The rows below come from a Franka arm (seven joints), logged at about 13 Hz.
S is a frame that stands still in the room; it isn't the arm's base.
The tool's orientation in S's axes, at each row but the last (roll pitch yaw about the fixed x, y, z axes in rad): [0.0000 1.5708 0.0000]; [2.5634 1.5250 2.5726]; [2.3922 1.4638 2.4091]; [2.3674 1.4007 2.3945]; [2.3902 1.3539 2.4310]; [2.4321 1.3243 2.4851]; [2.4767 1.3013 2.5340]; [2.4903 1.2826 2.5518]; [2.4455 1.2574 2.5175]
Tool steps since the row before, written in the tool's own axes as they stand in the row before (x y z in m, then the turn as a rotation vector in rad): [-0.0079 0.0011 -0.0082 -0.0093 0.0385 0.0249]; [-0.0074 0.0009 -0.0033 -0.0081 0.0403 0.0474]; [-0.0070 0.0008 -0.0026 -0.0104 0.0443 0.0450]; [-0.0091 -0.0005 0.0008 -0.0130 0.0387 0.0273]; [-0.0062 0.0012 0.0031 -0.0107 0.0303 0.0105]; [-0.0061 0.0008 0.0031 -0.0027 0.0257 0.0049]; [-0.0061 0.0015 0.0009 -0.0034 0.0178 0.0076]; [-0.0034 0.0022 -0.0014 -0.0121 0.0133 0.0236]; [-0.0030 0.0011 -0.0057 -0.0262 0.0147 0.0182]
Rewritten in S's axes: [-0.0082 0.0011 0.0079 0.0249 0.0385 0.0093]; [-0.0030 0.0007 0.0075 0.0473 0.0405 0.0073]; [-0.0020 0.0002 0.0072 0.0451 0.0443 0.0100]; [0.0019 -0.0015 0.0088 0.0279 0.0379 0.0141]; [0.0040 0.0005 0.0057 0.0112 0.0290 0.0132]; [0.0042 0.0001 0.0055 0.0044 0.0253 0.0058]; [0.0022 0.0006 0.0059 0.0075 0.0176 0.0046]; [-0.0006 0.0015 0.0040 0.0252 0.0131 0.0086]; [-0.0048 0.0000 0.0044 0.0235 0.0114 0.0235]
